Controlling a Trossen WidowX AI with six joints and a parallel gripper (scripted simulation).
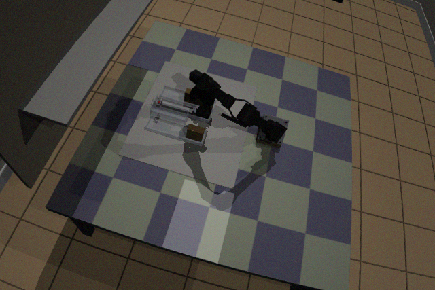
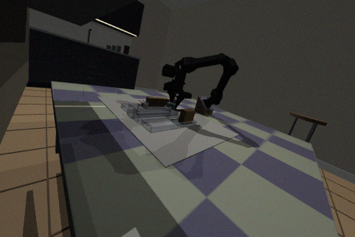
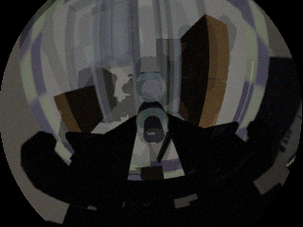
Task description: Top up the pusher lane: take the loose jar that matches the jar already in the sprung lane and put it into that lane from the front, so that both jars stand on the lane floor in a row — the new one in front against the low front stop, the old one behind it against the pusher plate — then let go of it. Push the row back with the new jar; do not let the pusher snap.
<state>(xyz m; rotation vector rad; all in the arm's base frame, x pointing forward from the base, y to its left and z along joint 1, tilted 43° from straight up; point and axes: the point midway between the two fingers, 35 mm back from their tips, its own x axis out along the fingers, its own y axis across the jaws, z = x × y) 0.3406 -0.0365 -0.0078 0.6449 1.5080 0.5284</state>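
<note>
The clear sprung lane lies 15 cm ahead of my gripper tip, 3 cm below it and 1 cm to the left of it. The rest, counted from my gripper tip: red mark: 23 cm ahead, 2 cm to the left, 2 cm above.
</note>
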